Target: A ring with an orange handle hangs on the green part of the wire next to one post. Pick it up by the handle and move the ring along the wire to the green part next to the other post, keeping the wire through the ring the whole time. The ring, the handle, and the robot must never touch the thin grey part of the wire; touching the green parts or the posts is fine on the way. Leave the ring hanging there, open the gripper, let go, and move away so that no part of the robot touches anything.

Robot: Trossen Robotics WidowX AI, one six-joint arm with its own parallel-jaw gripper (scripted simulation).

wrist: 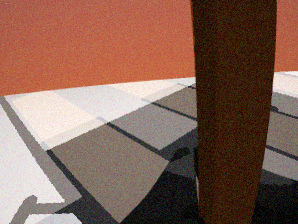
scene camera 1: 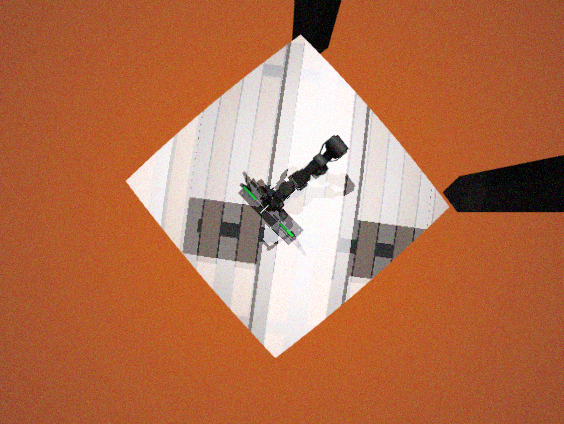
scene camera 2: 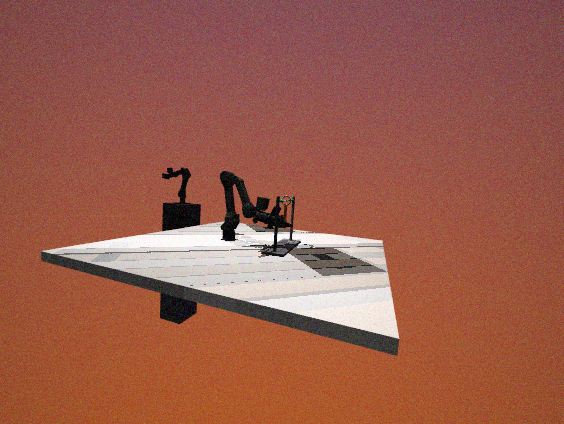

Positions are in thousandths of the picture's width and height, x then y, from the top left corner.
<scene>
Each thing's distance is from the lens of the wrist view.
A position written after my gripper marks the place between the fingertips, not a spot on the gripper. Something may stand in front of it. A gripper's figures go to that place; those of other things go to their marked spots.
my gripper (wrist: 643,703): 10 cm
ring (wrist: 787,266): 3 cm
</scene>
